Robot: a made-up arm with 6 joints. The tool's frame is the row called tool.
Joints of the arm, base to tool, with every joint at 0 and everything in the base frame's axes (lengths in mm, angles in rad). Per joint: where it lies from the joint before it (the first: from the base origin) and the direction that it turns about. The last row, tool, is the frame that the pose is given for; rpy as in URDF.
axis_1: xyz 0 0 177.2 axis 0 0 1
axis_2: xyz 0 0 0 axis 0.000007 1 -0.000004
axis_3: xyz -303 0 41.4 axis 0.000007 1 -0.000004
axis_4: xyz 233.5 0 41.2 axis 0.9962 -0.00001 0.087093
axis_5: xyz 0 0 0 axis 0.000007 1 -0.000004
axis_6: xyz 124.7 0 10.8 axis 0.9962 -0.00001 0.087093
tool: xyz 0 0 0 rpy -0.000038 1.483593 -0.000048
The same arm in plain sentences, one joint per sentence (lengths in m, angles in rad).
The arm has six revolute joints in a row. What follows holds with every joint at zero, and every direction is one of the base frame's.
The first joint is mounted 0.1772 m along +z from the base frame's origin and turns about +z.
The second joint is mounted at the same point as the first joint and turns about +y.
The third joint is mounted 0.303 m along -x and 0.0414 m along +z from the second joint and turns about +y.
The fourth joint is mounted 0.2335 m along +x and 0.0412 m along +z from the third joint and turns about the direction (0.9962, 0, 0.0871).
The fifth joint is mounted at the same point as the fourth joint and turns about +y.
The sixth joint is mounted 0.1247 m along +x and 0.0108 m along +z from the fifth joint and turns about the direction (0.9962, 0, 0.0871).
The tool frame, which is the frame that the pose is given for, is mounted at the same point as the sixth joint; its axes are the base frame's turned by roll 0, pitch 1.4836 and yaw 0 rad (as in URDF: about the fixed x, then y, then z).

